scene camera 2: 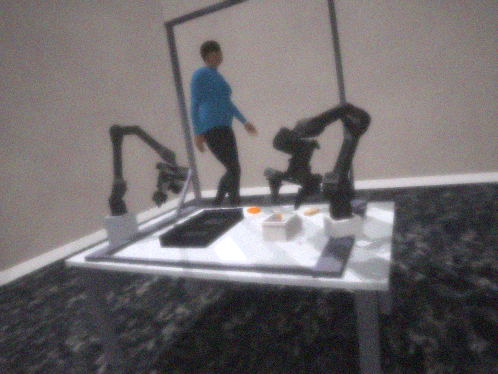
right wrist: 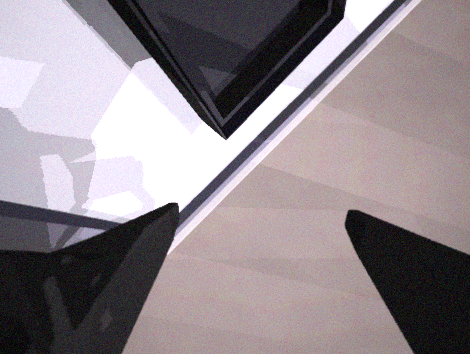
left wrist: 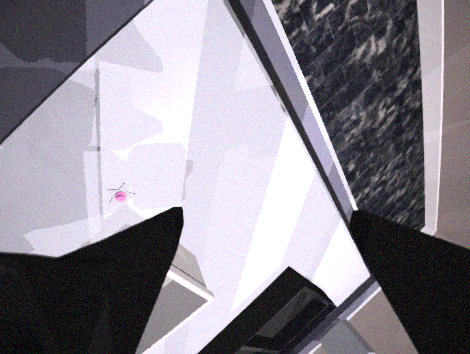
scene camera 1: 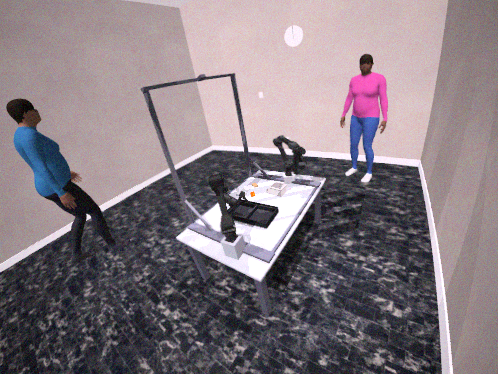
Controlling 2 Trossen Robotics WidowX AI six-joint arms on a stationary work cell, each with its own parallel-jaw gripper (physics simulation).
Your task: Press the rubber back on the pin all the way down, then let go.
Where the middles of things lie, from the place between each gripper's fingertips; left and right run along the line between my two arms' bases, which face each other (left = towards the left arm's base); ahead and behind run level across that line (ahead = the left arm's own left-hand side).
Scene:
Now: right hand 140 mm to the right of the black tray [scene camera 2: 200, 231], 140 mm above it and 80 mm past it. Also, from my right hand: white box [scene camera 2: 274, 229] (500 mm to the left, 130 mm below, 30 mm behind).
Right now my left hand is 20 cm past the white box, 12 cm above it and 7 cm to the left of it. Also, from my left hand: black tray 44 cm to the right, 25 cm behind, 13 cm below.

